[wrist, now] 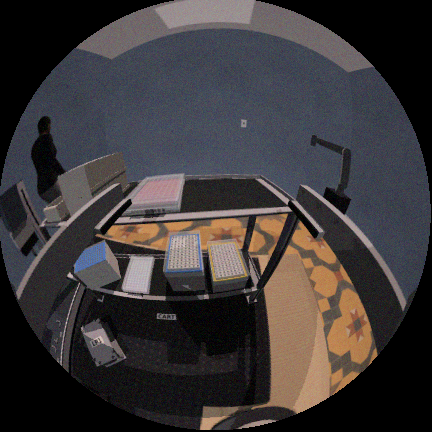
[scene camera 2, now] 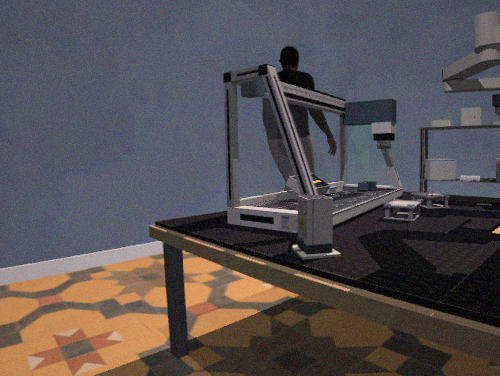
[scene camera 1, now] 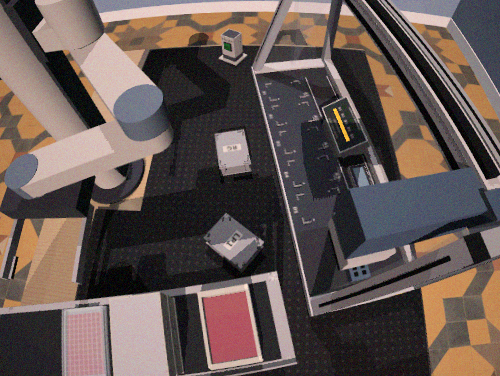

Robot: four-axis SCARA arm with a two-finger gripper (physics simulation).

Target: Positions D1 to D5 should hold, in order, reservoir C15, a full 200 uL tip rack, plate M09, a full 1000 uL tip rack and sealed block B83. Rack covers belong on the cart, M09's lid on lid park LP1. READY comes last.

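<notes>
My gripper [wrist: 207, 190] is open and empty in the wrist view, its fingers apart in front of the cart [wrist: 240, 212] [scene camera 1: 286, 345]. On the lower shelf stand a blue-topped box [wrist: 98, 266], a white plate [wrist: 139, 274], a blue-rimmed tip rack [wrist: 183, 255] and a yellow-rimmed tip rack [wrist: 227, 261]; whether clear covers lie on the racks cannot be told. A pink plate [wrist: 159, 192] [scene camera 1: 86, 340] and a red-filled reservoir [scene camera 1: 231, 327] are on the upper shelf. Lid park LP1 [scene camera 1: 234, 241] [wrist: 102, 343] bears no lid. The deck [scene camera 1: 310, 245] shows bare position brackets; some are shadowed.
Stand RG [scene camera 1: 233, 152] is beside the deck. A tall pale box [scene camera 1: 137, 330] [wrist: 92, 182] stands on the cart's upper shelf. A blue gantry head [scene camera 1: 415, 210] [scene camera 2: 371, 112] overhangs the deck, with a display [scene camera 1: 345, 124] behind. A small device [scene camera 1: 231, 45] [scene camera 2: 316, 225] stands at the table's end.
</notes>
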